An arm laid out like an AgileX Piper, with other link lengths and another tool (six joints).
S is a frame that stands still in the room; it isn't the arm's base.
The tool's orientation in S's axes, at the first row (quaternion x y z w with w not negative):
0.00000, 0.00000, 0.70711, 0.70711
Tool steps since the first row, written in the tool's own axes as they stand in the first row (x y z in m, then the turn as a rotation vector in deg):
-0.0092, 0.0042, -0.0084, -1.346, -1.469, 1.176
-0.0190, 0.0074, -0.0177, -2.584, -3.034, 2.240
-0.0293, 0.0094, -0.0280, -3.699, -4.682, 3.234
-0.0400, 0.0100, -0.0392, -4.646, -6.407, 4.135
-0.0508, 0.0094, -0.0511, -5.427, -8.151, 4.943
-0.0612, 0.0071, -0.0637, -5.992, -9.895, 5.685
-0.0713, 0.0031, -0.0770, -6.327, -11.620, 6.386
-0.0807, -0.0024, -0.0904, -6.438, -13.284, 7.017
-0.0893, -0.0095, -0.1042, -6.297, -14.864, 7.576
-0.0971, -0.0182, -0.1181, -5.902, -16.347, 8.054
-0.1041, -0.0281, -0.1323, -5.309, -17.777, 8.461
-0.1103, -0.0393, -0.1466, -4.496, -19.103, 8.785
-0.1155, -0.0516, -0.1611, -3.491, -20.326, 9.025
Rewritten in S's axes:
-0.0042, -0.0092, -0.0084, 1.469, -1.346, 1.176
-0.0074, -0.0190, -0.0177, 3.034, -2.584, 2.240
-0.0094, -0.0293, -0.0280, 4.682, -3.699, 3.234
-0.0100, -0.0400, -0.0392, 6.407, -4.646, 4.135
-0.0094, -0.0508, -0.0511, 8.151, -5.427, 4.943
-0.0071, -0.0612, -0.0637, 9.895, -5.992, 5.685
-0.0031, -0.0713, -0.0770, 11.620, -6.327, 6.386
0.0024, -0.0807, -0.0904, 13.284, -6.438, 7.017
0.0095, -0.0893, -0.1042, 14.864, -6.297, 7.576
0.0182, -0.0971, -0.1181, 16.347, -5.902, 8.054
0.0281, -0.1041, -0.1323, 17.777, -5.309, 8.461
0.0393, -0.1103, -0.1466, 19.103, -4.496, 8.785
0.0516, -0.1155, -0.1611, 20.326, -3.491, 9.025

